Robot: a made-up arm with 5 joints.
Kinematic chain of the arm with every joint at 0, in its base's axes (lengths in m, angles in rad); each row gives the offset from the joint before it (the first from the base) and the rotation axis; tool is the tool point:
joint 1: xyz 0 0 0.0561 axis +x
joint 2: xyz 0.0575 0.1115 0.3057 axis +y
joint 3: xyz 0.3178 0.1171 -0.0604 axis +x
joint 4: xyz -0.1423 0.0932 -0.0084 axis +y
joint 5: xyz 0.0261 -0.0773 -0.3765 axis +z
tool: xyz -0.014 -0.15 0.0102
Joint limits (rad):
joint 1: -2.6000..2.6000
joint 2: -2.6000..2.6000
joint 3: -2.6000..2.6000
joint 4: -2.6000..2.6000
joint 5: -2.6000..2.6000
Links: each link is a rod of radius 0.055 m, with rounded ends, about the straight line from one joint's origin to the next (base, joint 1, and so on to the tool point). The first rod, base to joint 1, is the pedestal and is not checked.
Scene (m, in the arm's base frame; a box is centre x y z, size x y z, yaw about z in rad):
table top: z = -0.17
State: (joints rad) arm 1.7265 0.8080 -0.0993 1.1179 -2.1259
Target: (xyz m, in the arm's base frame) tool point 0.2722 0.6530 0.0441
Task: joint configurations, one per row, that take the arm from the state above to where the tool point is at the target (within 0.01 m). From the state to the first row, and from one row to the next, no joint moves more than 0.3 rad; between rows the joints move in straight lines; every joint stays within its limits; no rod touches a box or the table.
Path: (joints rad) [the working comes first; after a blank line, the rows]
Joints at the target: -0.2963 0.0319 1.0386 -0.2240 -2.6000
Straight joint move there: clear.

1: 1.4375 0.6971 0.0633 0.9262 -2.1936
2: 1.1486 0.5862 0.2258 0.7345 -2.2614
3: 0.8596 0.4754 0.3884 0.5428 -2.3291
4: 0.5706 0.3645 0.5509 0.3511 -2.3968
5: 0.2817 0.2536 0.7135 0.1594 -2.4645
6: -0.0073 0.1427 0.8761 -0.0323 -2.5323
7: -0.2963 0.0319 1.0386 -0.2240 -2.6000

